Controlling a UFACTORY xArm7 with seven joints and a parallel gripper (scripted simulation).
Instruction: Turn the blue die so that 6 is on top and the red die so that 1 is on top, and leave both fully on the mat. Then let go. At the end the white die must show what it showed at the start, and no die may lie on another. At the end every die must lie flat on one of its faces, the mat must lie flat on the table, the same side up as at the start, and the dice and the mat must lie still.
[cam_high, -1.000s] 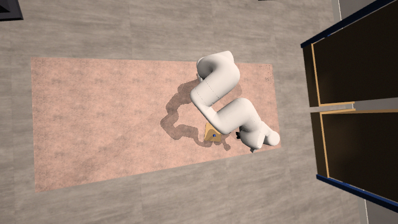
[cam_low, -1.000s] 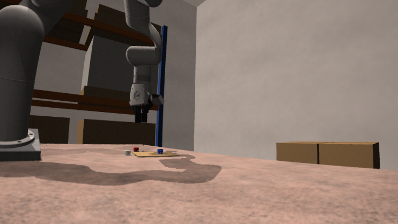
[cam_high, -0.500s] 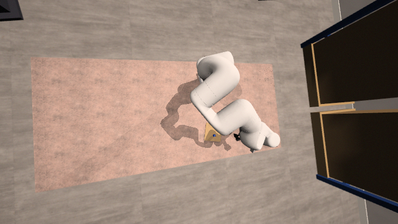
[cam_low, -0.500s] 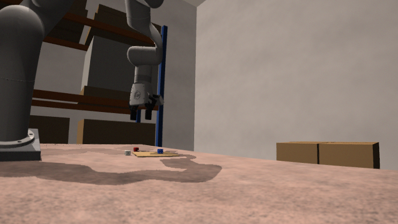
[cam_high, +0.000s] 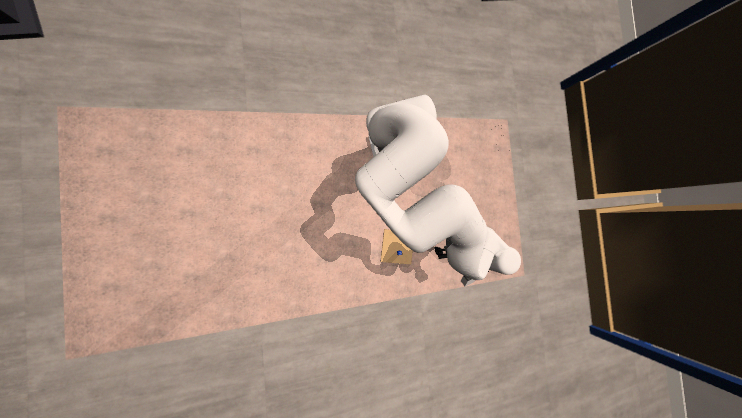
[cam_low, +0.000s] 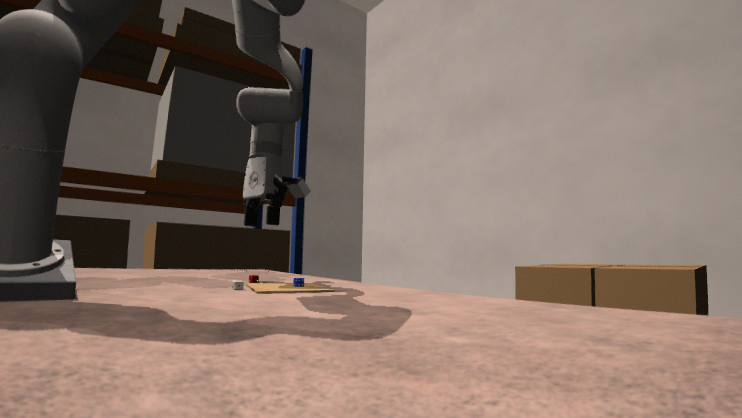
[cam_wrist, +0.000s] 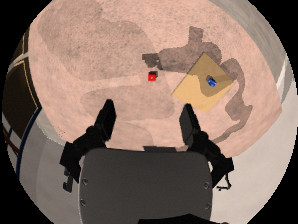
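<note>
The red die lies 2 cm behind my hand, 1 cm to the right of it and 13 cm below it. Round my hand: tan mat (3 cm behind, 15 cm to the right, 14 cm below); blue die (1 cm behind, 15 cm to the right, 13 cm below); white die (12 cm behind, 12 cm to the right, 13 cm below).
</note>
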